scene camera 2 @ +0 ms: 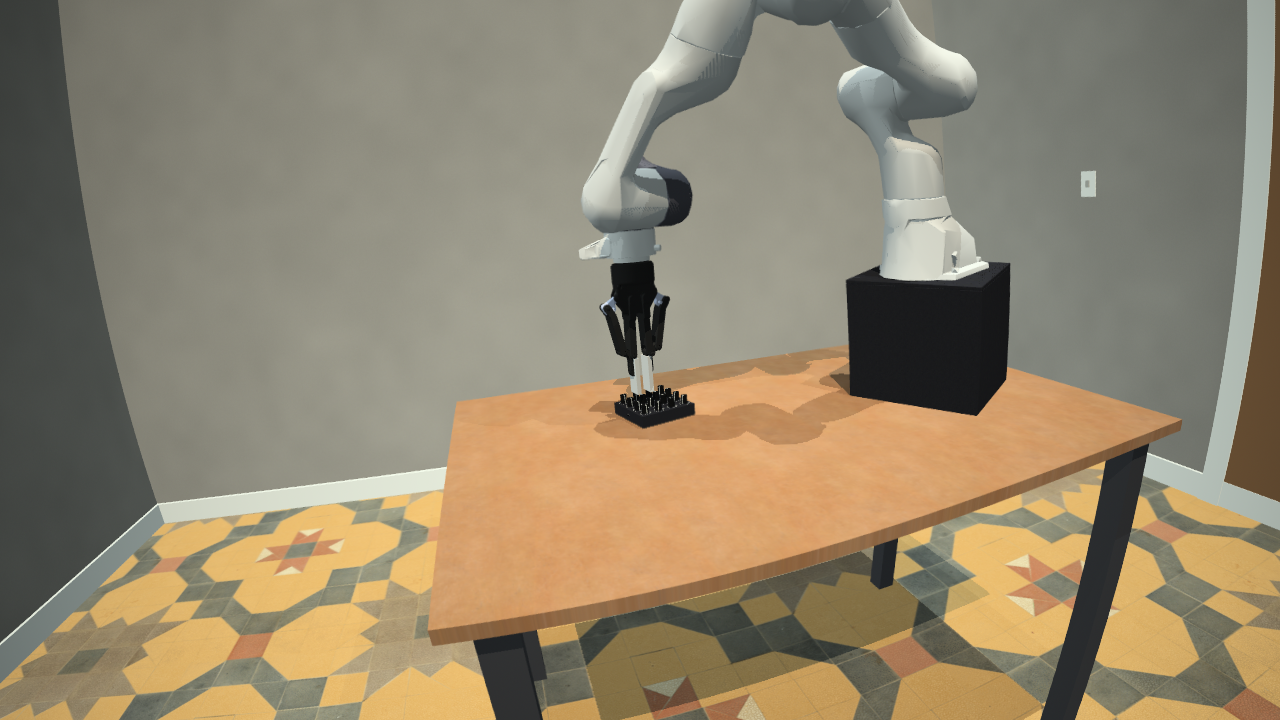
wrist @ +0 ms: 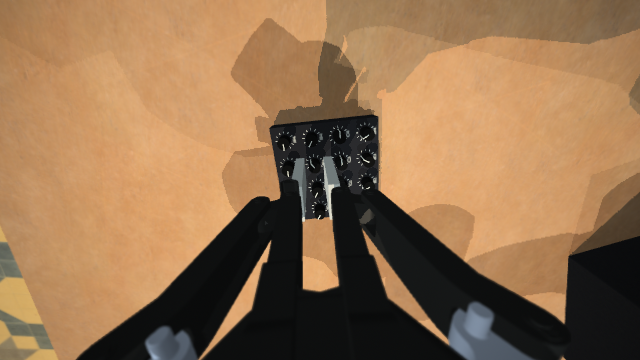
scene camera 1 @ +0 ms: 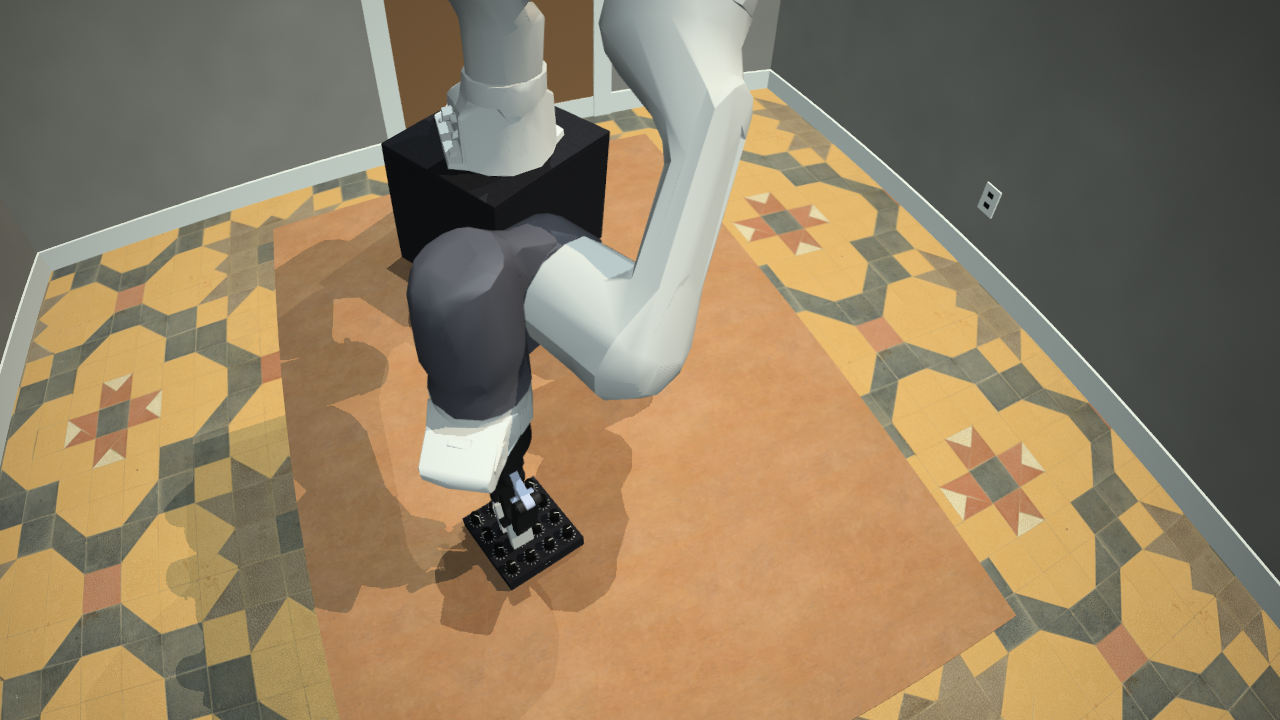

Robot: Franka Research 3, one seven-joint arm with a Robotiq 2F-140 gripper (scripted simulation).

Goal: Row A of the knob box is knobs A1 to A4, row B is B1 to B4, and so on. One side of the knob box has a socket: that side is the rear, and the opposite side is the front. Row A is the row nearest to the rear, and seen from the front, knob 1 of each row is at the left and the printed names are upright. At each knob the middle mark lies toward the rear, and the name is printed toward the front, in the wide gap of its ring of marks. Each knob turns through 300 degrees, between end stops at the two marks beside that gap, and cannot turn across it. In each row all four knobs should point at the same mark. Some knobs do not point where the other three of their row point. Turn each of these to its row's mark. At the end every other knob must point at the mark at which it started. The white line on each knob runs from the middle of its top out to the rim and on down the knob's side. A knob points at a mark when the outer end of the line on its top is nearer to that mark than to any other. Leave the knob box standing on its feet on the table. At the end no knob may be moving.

Path:
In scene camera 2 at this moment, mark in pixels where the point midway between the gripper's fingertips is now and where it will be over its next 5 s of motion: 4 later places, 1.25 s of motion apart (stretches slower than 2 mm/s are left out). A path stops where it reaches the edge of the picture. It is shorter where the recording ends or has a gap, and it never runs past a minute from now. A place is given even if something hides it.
My gripper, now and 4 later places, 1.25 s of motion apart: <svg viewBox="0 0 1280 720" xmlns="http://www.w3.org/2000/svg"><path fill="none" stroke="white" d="M642 391L643 397L640 378L644 375L643 371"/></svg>

